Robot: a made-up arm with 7 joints. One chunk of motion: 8 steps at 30 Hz.
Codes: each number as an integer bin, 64 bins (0 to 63) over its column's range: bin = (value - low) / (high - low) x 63, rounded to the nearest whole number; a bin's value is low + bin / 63 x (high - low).
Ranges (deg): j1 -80.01..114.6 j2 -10..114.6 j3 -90.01..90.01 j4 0..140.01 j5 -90.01..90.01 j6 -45.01..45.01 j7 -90.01..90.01
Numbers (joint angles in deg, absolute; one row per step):
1: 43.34 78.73 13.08 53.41 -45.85 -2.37 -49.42
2: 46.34 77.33 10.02 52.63 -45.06 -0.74 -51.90
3: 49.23 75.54 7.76 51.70 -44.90 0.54 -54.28
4: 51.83 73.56 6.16 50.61 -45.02 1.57 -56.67
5: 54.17 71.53 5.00 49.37 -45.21 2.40 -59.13
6: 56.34 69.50 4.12 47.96 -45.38 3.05 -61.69
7: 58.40 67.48 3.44 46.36 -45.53 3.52 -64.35
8: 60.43 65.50 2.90 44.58 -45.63 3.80 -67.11
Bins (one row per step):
1: 40 45 36 24 15 30 14
2: 41 44 35 24 16 31 13
3: 42 43 34 23 16 32 13
4: 43 42 34 23 16 33 12
5: 43 41 33 22 16 33 11
6: 44 40 33 22 16 34 10
7: 45 39 33 21 16 34 9
8: 45 38 33 20 16 34 8

